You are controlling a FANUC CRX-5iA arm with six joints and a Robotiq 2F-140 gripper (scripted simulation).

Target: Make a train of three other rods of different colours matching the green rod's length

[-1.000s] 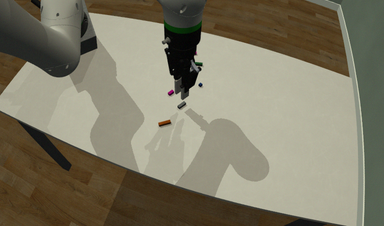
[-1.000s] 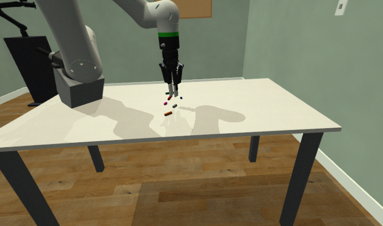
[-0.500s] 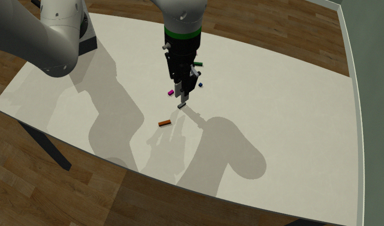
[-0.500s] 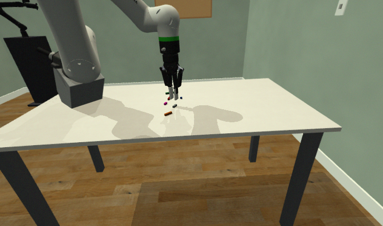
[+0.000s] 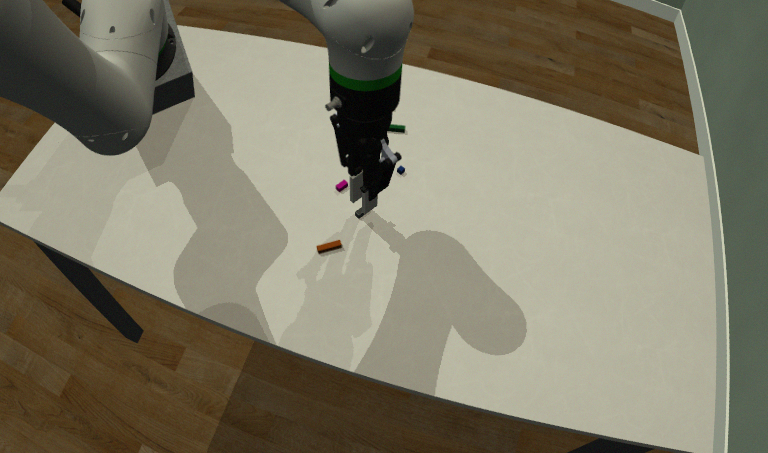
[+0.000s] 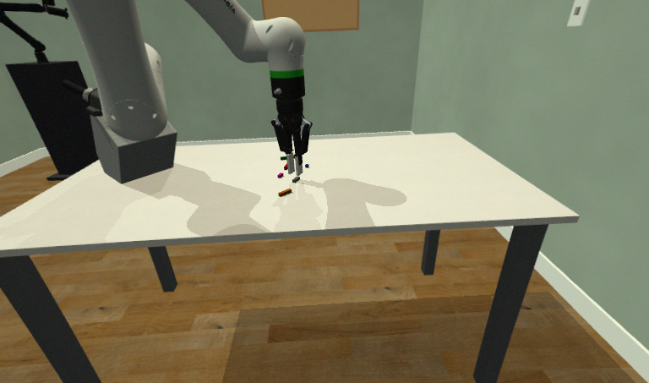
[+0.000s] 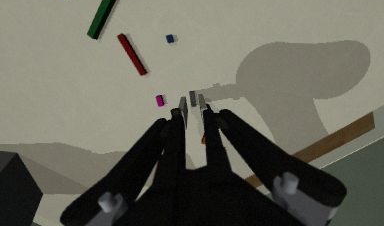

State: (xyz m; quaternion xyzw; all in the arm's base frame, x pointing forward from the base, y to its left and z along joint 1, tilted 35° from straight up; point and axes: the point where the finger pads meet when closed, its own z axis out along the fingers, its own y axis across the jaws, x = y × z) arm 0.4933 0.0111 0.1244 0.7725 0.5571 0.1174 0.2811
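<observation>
The grey rod lies 50 mm below my hand. Round my hand: orange rod 20 mm behind, 90 mm to the right, 50 mm below; then red rod 50 mm behind, 120 mm to the left, 50 mm below; then small blue rod 20 mm ahead, 110 mm to the left, 50 mm below.
</observation>
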